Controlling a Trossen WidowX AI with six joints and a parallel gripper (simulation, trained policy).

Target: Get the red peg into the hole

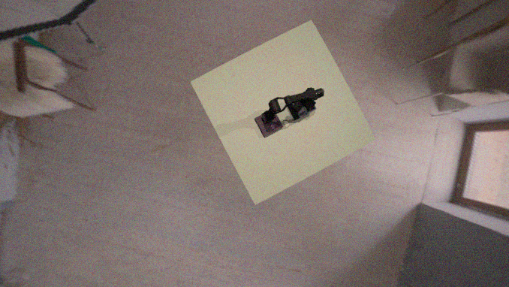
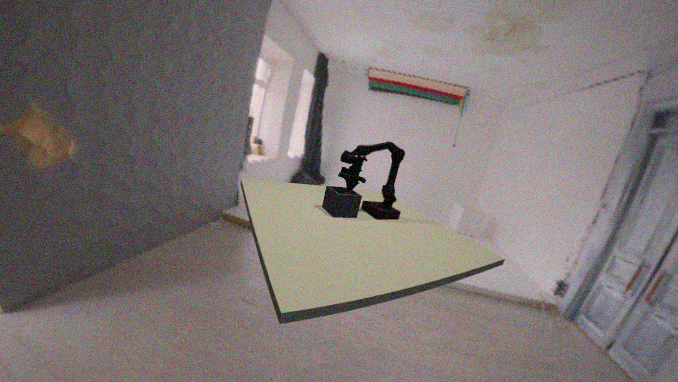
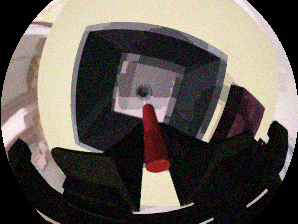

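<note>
Now: the red peg 1 cm above my gripper tip. The rest, counted from my gripper tip: grey plate 2 cm ahead, 2 cm to the right, 9 cm below.
</note>
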